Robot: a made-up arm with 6 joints. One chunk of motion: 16 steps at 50 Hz.
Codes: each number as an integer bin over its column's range. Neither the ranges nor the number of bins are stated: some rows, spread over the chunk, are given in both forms.
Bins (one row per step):
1: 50 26 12 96 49 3
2: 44 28 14 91 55 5
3: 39 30 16 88 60 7
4: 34 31 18 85 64 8
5: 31 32 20 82 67 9
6: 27 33 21 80 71 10
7: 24 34 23 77 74 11
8: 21 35 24 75 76 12
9: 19 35 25 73 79 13
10: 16 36 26 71 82 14
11: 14 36 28 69 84 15
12: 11 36 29 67 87 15
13: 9 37 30 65 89 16
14: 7 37 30 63 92 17
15: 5 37 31 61 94 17
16: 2 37 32 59 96 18
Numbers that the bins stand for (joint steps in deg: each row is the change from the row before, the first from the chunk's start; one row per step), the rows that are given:
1: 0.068 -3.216 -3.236 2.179 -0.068 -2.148
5: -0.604 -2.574 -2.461 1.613 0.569 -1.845
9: -1.028 -2.253 -1.976 1.249 0.993 -1.643
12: -1.311 -2.145 -1.588 1.007 1.276 -1.542
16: -1.629 -2.038 -1.297 0.684 1.594 -1.391
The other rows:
2: -0.144 -3.002 -3.042 1.977 0.144 -2.047
3: -0.321 -2.788 -2.848 1.856 0.321 -1.946
4: -0.498 -2.681 -2.655 1.734 0.463 -1.896
6: -0.745 -2.467 -2.364 1.532 0.710 -1.795
7: -0.852 -2.360 -2.170 1.411 0.816 -1.744
8: -0.958 -2.253 -2.073 1.330 0.887 -1.694
10: -1.134 -2.145 -1.879 1.169 1.099 -1.593
11: -1.205 -2.145 -1.685 1.088 1.170 -1.542
13: -1.382 -2.038 -1.491 0.926 1.346 -1.492
14: -1.453 -2.038 -1.491 0.845 1.453 -1.441
15: -1.523 -2.038 -1.394 0.765 1.523 -1.441

